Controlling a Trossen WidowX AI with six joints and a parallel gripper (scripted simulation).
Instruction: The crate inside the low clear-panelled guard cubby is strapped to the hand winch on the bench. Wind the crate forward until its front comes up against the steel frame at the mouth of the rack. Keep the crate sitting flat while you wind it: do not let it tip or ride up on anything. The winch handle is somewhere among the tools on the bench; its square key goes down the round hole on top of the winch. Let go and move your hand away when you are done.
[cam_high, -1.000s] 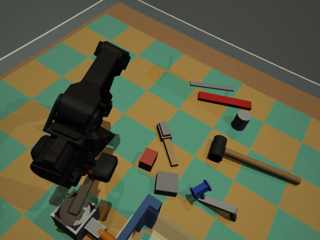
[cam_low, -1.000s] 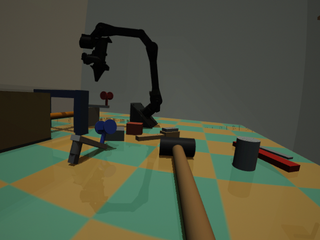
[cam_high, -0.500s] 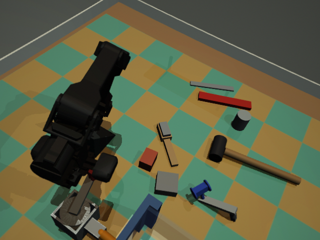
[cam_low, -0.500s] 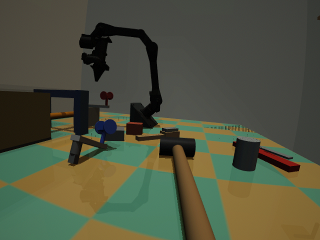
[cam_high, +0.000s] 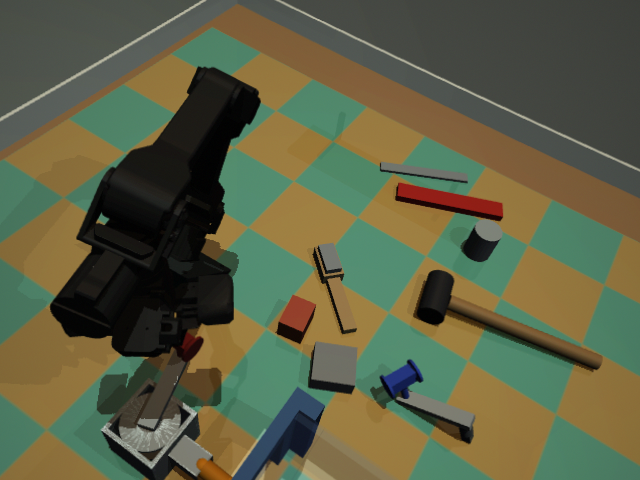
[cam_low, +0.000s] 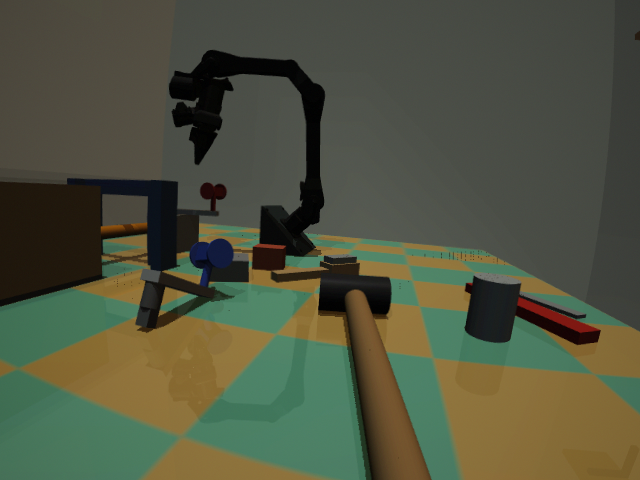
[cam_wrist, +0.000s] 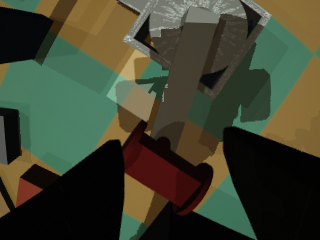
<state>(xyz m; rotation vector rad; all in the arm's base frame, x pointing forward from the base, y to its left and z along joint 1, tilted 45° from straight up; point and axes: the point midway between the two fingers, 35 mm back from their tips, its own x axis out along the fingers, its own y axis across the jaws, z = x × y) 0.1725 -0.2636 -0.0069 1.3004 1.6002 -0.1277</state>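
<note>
The red cylindrical grip is 20 mm behind my gripper tip, 40 mm to the left of it and 80 mm below it. Round my gripper tip: grey block: 170 mm ahead, 190 mm to the left, 200 mm below; red-knobbed winch handle: 10 mm behind, 110 mm below; boxy winch: 70 mm to the right, 180 mm below.
</note>
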